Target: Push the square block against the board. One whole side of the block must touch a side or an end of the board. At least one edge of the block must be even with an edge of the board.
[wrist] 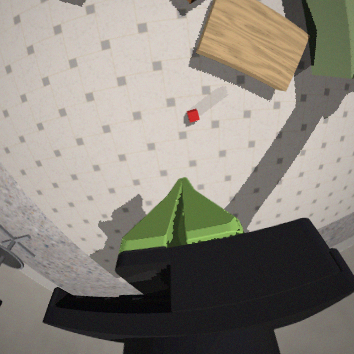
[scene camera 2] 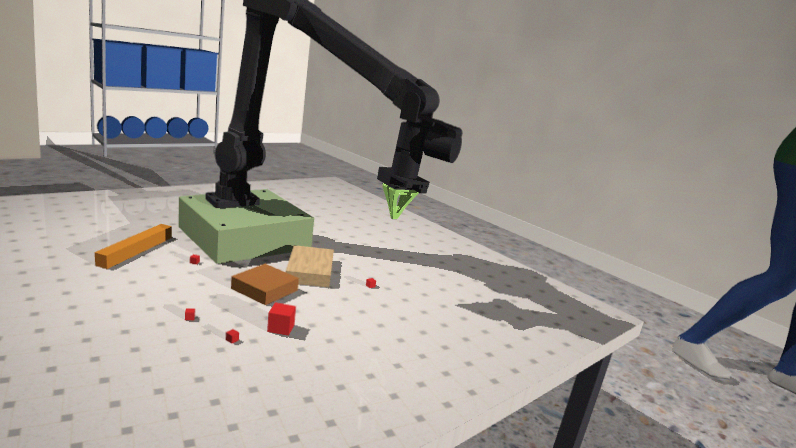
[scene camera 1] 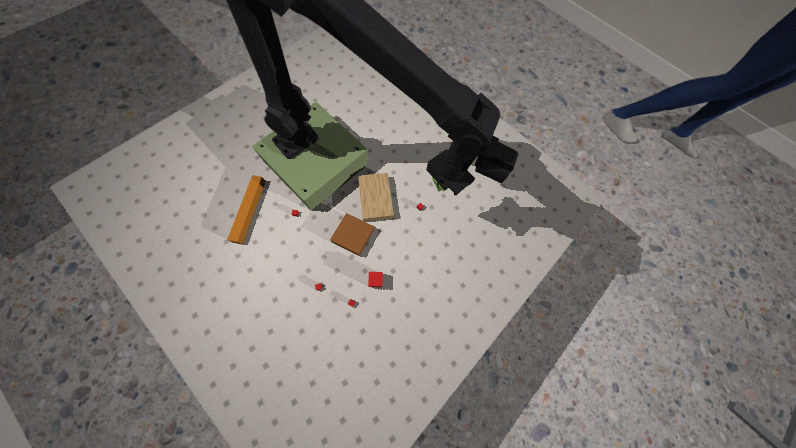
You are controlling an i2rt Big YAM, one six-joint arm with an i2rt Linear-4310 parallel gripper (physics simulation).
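The brown square block lies flat, turned at an angle to the light wood-grain board. Its nearest corner region is close to the board's near left corner; no whole side lies along the board. Whether they touch at a point is unclear. In the wrist view, a tiny part of the block shows at the top edge. My gripper is shut and empty, fingertips together, pointing down above the table to the right of the board. In scene camera 1, the wrist hides most of the fingers.
The green base stands close behind the board. A small red cube lies right of the board. A larger red cube lies in front of the block. An orange bar lies left.
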